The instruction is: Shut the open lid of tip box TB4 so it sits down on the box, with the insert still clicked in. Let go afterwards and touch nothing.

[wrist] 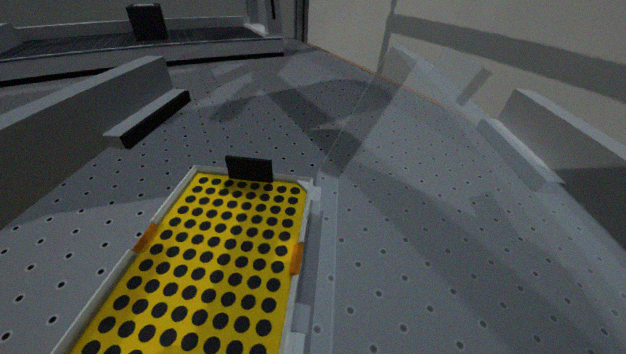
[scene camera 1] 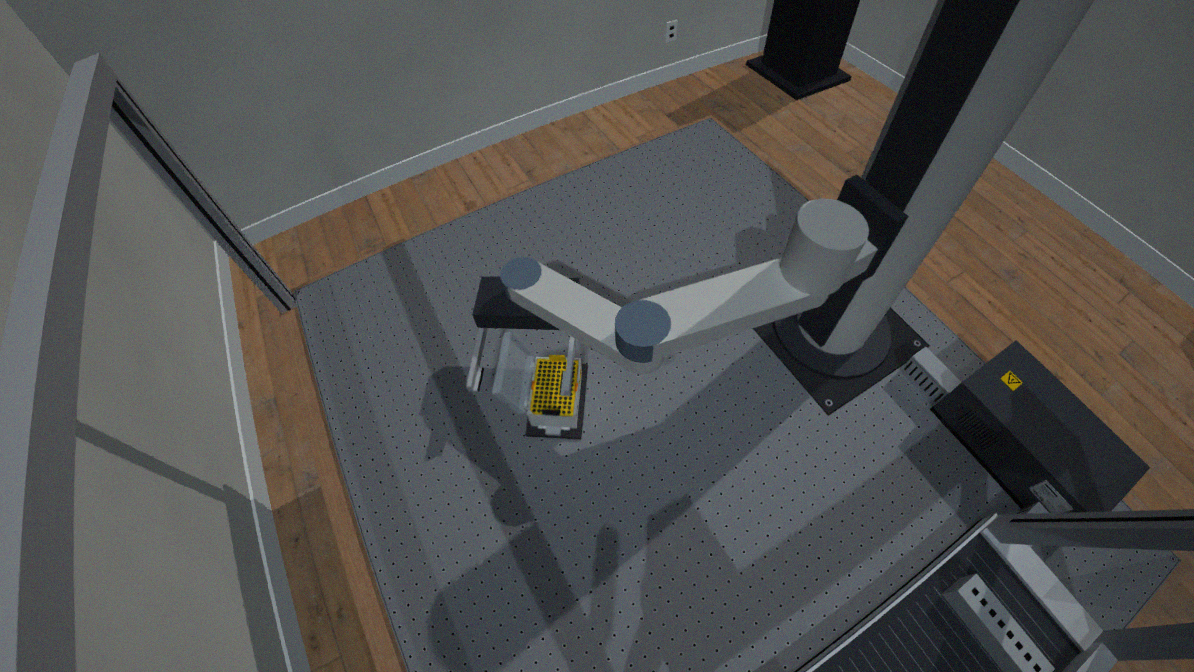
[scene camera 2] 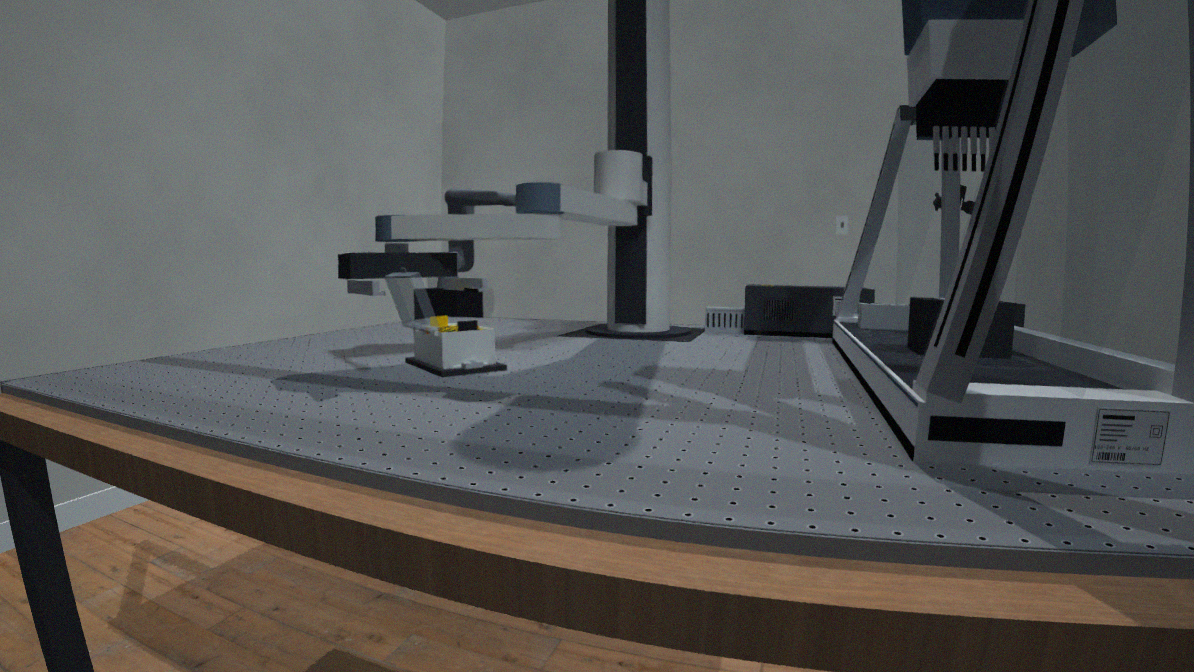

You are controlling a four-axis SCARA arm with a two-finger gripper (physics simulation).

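Pixels of known places: gripper, between the fingertips: (wrist: 333, 90) (scene camera 1: 517, 391) (scene camera 2: 432, 286); arm's base, origin of its link: (scene camera 1: 829, 329) (scene camera 2: 638, 337).
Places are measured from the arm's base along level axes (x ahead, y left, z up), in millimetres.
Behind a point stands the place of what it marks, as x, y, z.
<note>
Tip box TB4 (scene camera 1: 552, 422) {607, -96, 44} (scene camera 2: 455, 348) {625, -108, 49} is a small white box on a dark base plate; no label is readable. Its yellow insert (scene camera 1: 551, 388) {581, -145, 70} (wrist: 202, 245) {567, -139, 70} with dark holes sits inside the rim, orange clips showing at both sides. The clear lid (scene camera 1: 513, 375) {632, -184, 107} (scene camera 2: 405, 298) {642, -182, 121} (wrist: 415, 200) {634, -195, 127} stands open, leaning outward from the hinge side. My gripper (scene camera 1: 521, 384) {641, -134, 138} (wrist: 333, 90) {641, -134, 138} is open, with nothing gripped. One finger is over the insert side, the other is beyond the lid's outer face and shows through it in the wrist view. Whether that finger touches the lid cannot be told.
The box stands on a perforated table top (scene camera 1: 685, 475) {447, 102, 13} (scene camera 2: 334, 425) {915, -65, 13}. The arm's column (scene camera 1: 944, 166) {57, 49, 491} (scene camera 2: 658, 166) {48, 58, 398} rises behind. A dark equipment box (scene camera 1: 1052, 425) {-113, 398, 128} (scene camera 2: 785, 308) {-34, 345, 78} and a large framed machine with a dark deck (scene camera 1: 927, 621) {275, 501, 62} (wrist: 75, 45) {365, 534, 62} stand farther off.
</note>
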